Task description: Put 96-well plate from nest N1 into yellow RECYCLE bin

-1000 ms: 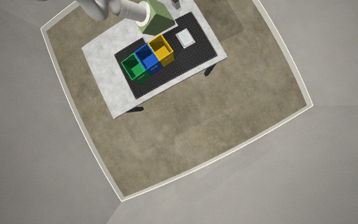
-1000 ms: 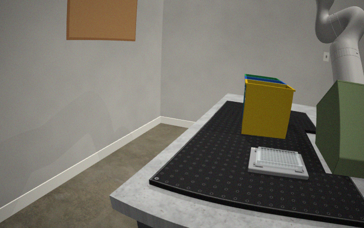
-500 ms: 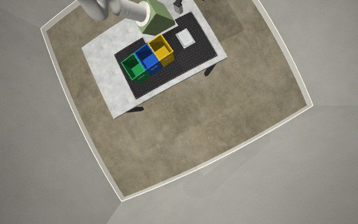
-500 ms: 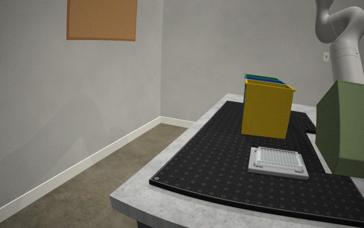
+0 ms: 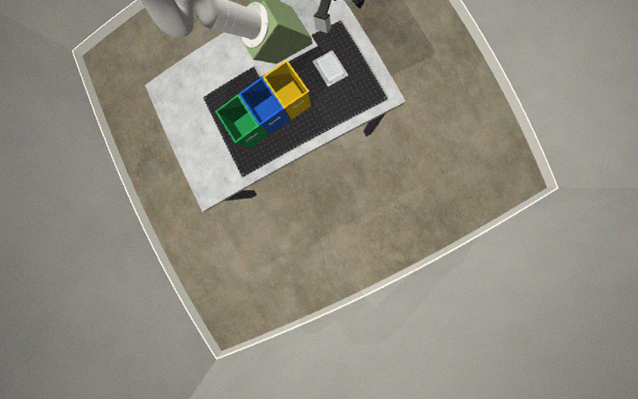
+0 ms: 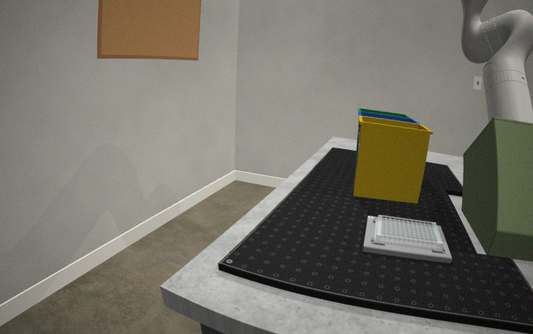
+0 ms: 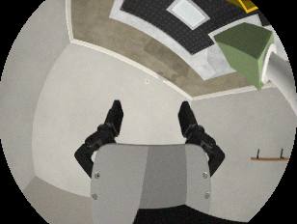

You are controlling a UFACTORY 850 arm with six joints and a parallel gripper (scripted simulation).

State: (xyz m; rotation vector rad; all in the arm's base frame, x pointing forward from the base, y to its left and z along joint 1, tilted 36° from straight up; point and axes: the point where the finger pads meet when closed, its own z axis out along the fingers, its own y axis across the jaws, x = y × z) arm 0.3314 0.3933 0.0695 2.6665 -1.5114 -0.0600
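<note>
My gripper is now 45 cm above the 96-well plate, 4 cm to the left of it and 4 cm past it. Round my hand: blue bin: 42 cm to the right, 38 cm below, 1 cm ahead; then grey plate nest: 46 cm below, 4 cm to the right, 4 cm behind; then yellow bin: 38 cm below, 29 cm to the right.
</note>
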